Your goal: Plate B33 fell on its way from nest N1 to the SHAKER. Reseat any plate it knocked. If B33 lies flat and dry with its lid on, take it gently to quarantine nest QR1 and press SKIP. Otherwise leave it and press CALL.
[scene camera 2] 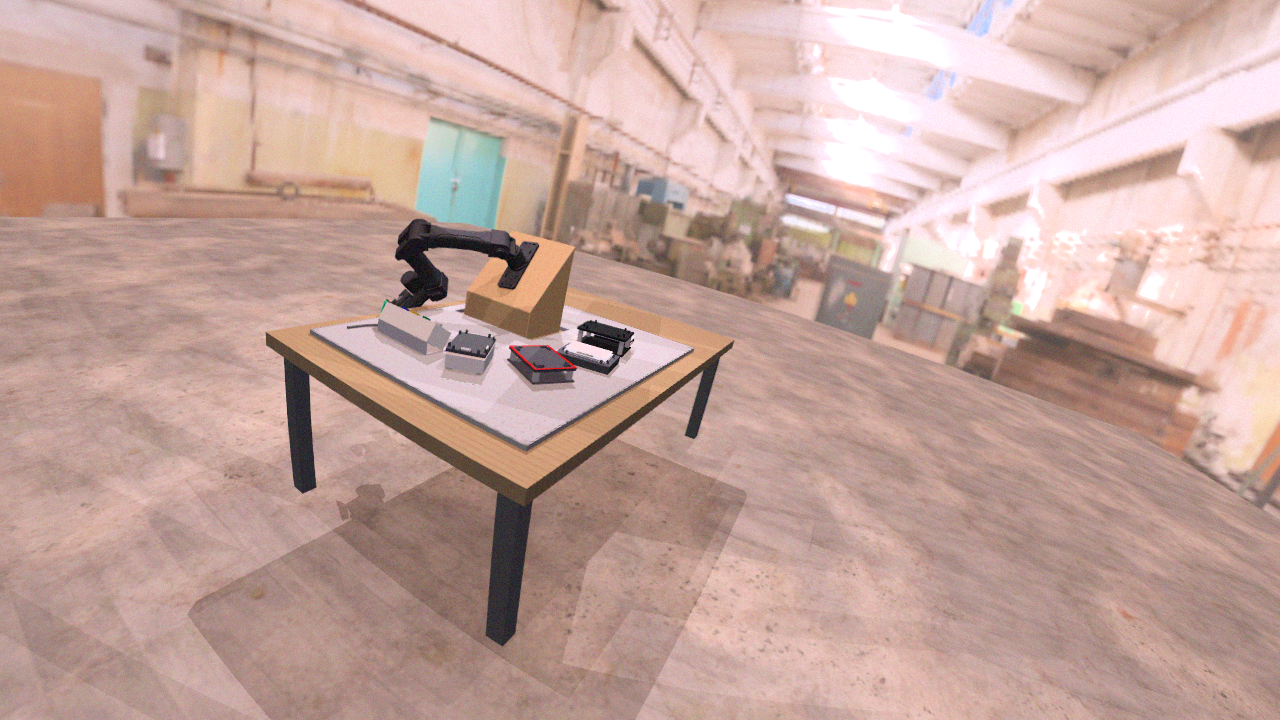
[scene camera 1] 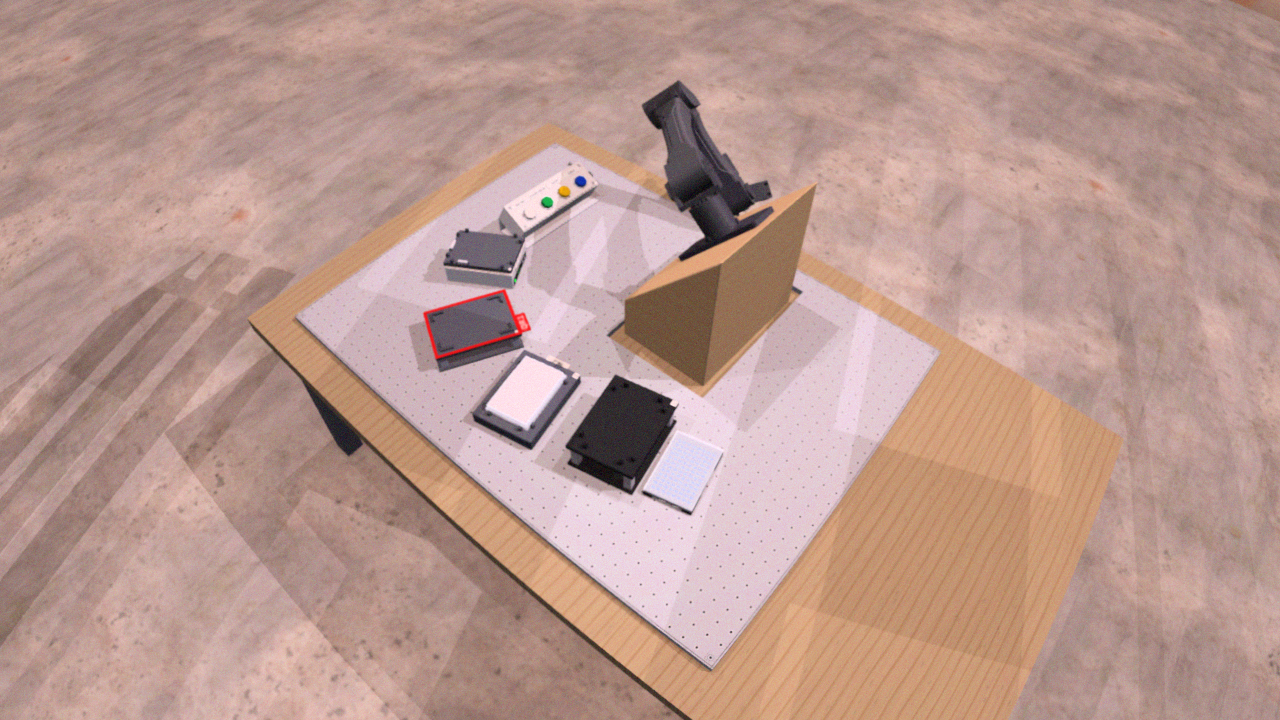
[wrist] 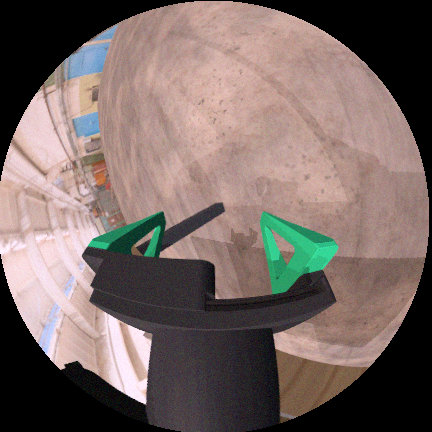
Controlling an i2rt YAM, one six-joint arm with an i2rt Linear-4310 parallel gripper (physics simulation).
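Where they show: gripper, fingertip midpoint: (wrist: 212, 216); arm's base at its link origin: (scene camera 2: 519, 265) (scene camera 1: 726, 236).
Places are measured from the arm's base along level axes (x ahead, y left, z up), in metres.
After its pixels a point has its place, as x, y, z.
Note:
My gripper (wrist: 212, 216) {-0.369, -0.244, -0.297} is open with green fingers and nothing between them. In scene camera 2 its arm bends down behind the button box (scene camera 1: 548, 198) {-0.002, -0.427, -0.120} (scene camera 2: 409, 329) {0.003, -0.488, -0.146}, which has white, green, yellow and blue buttons. A pale blue plate (scene camera 1: 684, 471) {0.343, 0.157, -0.176} lies low on the mat beside a black raised nest (scene camera 1: 623, 425) {0.353, 0.041, -0.134} (scene camera 2: 605, 333) {0.367, -0.007, -0.134}. A white plate (scene camera 1: 528, 391) {0.385, -0.138, -0.154} (scene camera 2: 588, 351) {0.390, -0.165, -0.154} sits on a dark base. A red-edged nest (scene camera 1: 474, 323) {0.331, -0.322, -0.152} (scene camera 2: 542, 358) {0.340, -0.338, -0.152} bears a small red tag. A light box with a dark top (scene camera 1: 486, 250) {0.183, -0.432, -0.137} (scene camera 2: 469, 343) {0.184, -0.449, -0.137} stands near the buttons. Plate labels are too small to read.
A tall wooden wedge (scene camera 1: 756, 286) {0.031, 0.087, -0.045} (scene camera 2: 519, 291) {0.063, -0.068, -0.070} carries the arm's base. The perforated mat (scene camera 1: 644, 573) {0.519, 0.206, -0.192} (scene camera 2: 528, 420) {0.468, -0.587, -0.192} lies on the wooden table (scene camera 1: 948, 537) {0.175, 0.582, -0.205} (scene camera 2: 528, 479) {0.577, -0.751, -0.205}. In the wrist view, the floor (wrist: 250, 100) and a dark table leg (wrist: 192, 227) show beyond the fingers.

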